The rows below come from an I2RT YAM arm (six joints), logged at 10 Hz.
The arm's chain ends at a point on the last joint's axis. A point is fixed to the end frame.
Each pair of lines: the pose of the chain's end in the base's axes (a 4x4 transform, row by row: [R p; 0 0 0 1], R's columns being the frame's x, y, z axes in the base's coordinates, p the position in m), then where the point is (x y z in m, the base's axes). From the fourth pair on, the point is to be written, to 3 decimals.
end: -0.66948, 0.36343, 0.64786, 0.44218; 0.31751, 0.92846, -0.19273, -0.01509; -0.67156, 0.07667, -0.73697, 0.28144; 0, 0, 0, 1
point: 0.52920 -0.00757 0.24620
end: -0.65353, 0.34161, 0.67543, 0.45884; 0.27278, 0.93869, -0.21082, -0.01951; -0.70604, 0.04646, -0.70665, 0.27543; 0, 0, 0, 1
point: 0.54679 -0.01165 0.24266
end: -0.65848, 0.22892, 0.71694, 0.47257; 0.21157, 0.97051, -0.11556, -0.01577; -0.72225, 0.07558, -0.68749, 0.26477; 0, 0, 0, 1
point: 0.55999 0.00291 0.23512
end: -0.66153, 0.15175, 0.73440, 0.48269; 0.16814, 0.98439, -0.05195, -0.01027; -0.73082, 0.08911, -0.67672, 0.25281; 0, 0, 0, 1
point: 0.569 0.015 0.225
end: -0.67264, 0.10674, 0.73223, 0.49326; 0.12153, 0.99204, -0.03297, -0.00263; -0.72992, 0.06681, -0.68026, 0.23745; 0, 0, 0, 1
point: 0.578 0.026 0.208
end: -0.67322, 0.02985, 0.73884, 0.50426; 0.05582, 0.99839, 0.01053, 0.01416; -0.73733, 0.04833, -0.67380, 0.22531; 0, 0, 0, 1
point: 0.587 0.049 0.196
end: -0.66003, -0.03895, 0.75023, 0.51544; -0.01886, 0.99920, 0.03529, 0.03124; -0.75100, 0.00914, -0.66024, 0.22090; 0, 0, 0, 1
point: 0.596 0.071 0.192
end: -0.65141, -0.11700, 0.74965, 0.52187; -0.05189, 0.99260, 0.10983, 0.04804; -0.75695, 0.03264, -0.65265, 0.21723; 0, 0, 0, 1
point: 0.599 0.094 0.190
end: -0.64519, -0.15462, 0.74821, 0.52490; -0.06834, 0.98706, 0.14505, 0.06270; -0.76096, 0.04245, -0.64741, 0.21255; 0, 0, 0, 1
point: 0.601 0.112 0.186
